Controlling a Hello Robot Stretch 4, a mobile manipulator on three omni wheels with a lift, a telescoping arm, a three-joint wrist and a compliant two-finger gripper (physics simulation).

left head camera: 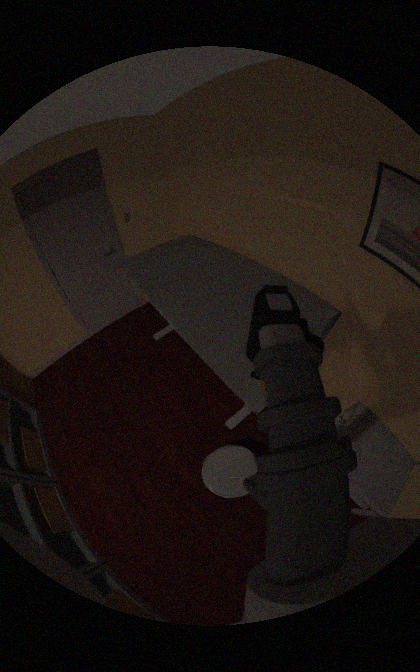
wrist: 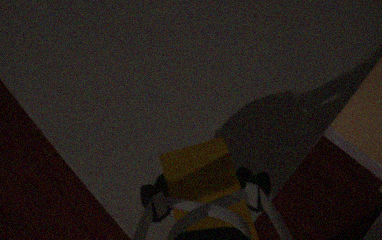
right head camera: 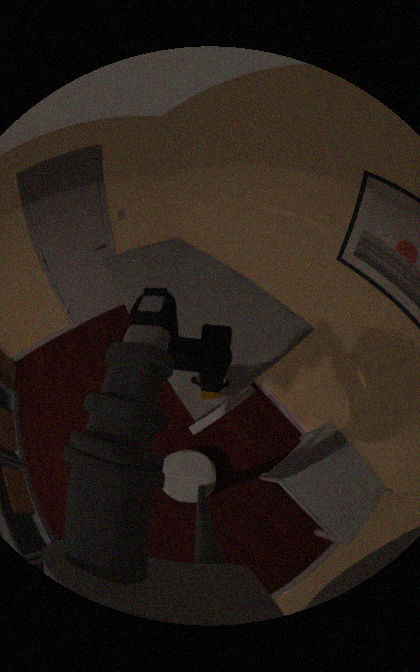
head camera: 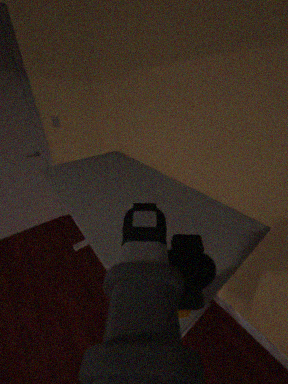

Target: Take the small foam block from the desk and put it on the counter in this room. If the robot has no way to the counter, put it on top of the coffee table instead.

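Frame: origin at the robot's base, x ahead, y left, z up, level; centimetres.
Seen in the pictures: gripper, fingertip midpoint: (wrist: 204, 184).
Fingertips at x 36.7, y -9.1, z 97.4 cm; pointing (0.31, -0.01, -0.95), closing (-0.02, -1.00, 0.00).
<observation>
A point is followed by its place in that frame.
The small foam block (head camera: 184, 314) @(x 31.2, y -11.1, z 99.6 cm) (left head camera: 263, 385) (right head camera: 212, 394) (wrist: 200, 165) @(x 38.0, y -8.9, z 102.0 cm) is yellow. My gripper (right head camera: 212, 384) (wrist: 204, 184) @(x 36.7, y -9.1, z 97.4 cm) is shut on it, with one dark fingertip on each side in the wrist view. The arm hides most of the block in the head and left head views. The block hangs over the narrow near end of the grey desk (head camera: 100, 190) @(x 107.0, y 31.2, z 92.2 cm) (left head camera: 200, 280) (right head camera: 250, 310) (wrist: 125, 100) @(x 50.5, y 0.7, z 92.2 cm). The gripper's shadow falls on the desk top beside the block. I cannot make out a counter or say for certain which piece is the coffee table.
A round white object (left head camera: 227, 471) (right head camera: 190, 477) is on the dark red floor (left head camera: 150, 450) (right head camera: 75, 400). A smaller grey piece of furniture (left head camera: 380, 465) (right head camera: 335, 495) stands at the right by the wall. A dark-framed piece with orange panels is at the left edge. A door (left head camera: 75, 255) (right head camera: 67, 240) stands behind.
</observation>
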